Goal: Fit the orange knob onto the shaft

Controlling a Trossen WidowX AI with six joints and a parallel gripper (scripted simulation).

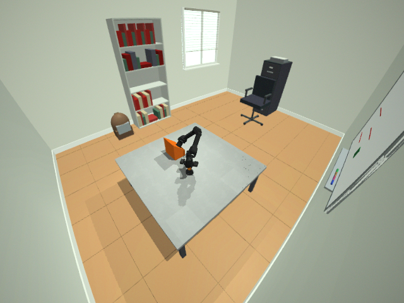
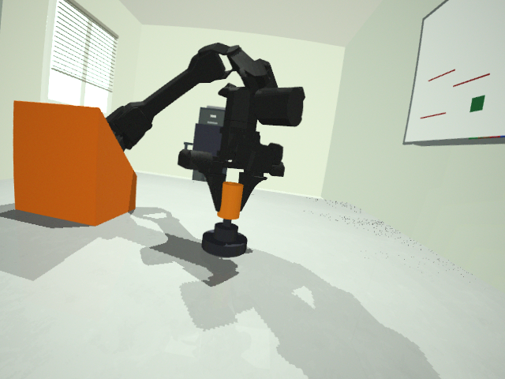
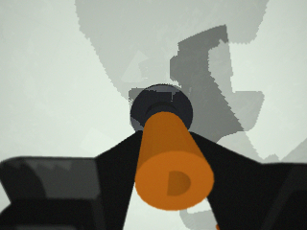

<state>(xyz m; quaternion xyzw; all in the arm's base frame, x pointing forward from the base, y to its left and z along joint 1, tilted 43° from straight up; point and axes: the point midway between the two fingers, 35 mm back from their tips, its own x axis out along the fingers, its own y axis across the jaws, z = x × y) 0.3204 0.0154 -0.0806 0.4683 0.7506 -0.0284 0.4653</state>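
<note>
Right now the knob is 2 cm above my gripper tip. Round my gripper tip: dark pedestal 4 cm below.
</note>
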